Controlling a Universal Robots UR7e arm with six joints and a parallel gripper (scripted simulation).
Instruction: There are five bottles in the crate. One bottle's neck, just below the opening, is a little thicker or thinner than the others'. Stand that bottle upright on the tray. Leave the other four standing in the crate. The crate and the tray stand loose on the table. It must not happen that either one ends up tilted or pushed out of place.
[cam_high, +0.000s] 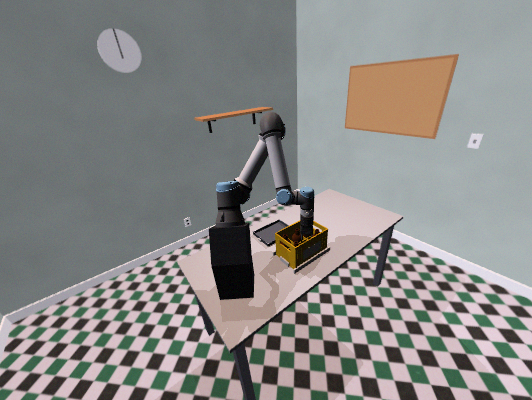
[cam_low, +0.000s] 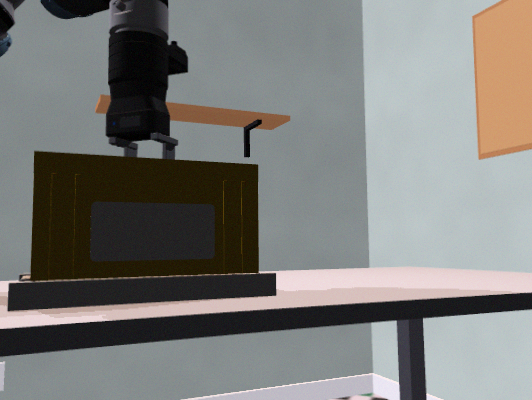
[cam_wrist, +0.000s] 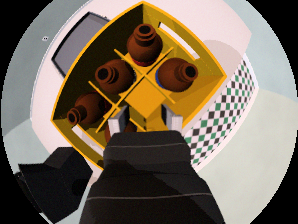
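Now: hand 8 cm above the crate, 4 cm to the right of it and 1 cm past it. The rest, counted from my hand: dark tray: 32 cm to the left, 15 cm below, 6 cm behind; brown bottle: 10 cm to the left, 8 cm ahead, 7 cm below.
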